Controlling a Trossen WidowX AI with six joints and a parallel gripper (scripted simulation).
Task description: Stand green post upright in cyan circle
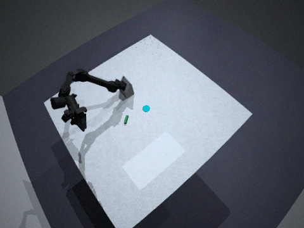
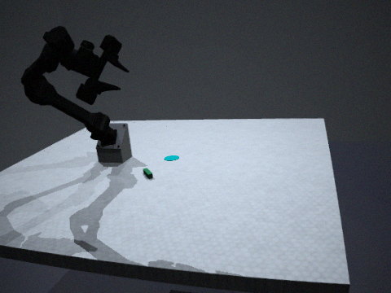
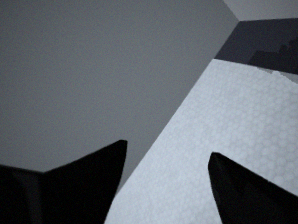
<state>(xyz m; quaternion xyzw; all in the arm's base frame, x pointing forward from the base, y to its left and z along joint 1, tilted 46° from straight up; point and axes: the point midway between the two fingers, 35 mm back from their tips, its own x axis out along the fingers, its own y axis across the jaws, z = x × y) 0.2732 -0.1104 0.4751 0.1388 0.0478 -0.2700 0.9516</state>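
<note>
Right now my gripper tip is 360 mm above the green post, 260 mm to the right of it and 60 mm past it. Also, from my gripper tip: cyan circle 430 mm to the left, 370 mm below, 20 mm behind.
</note>
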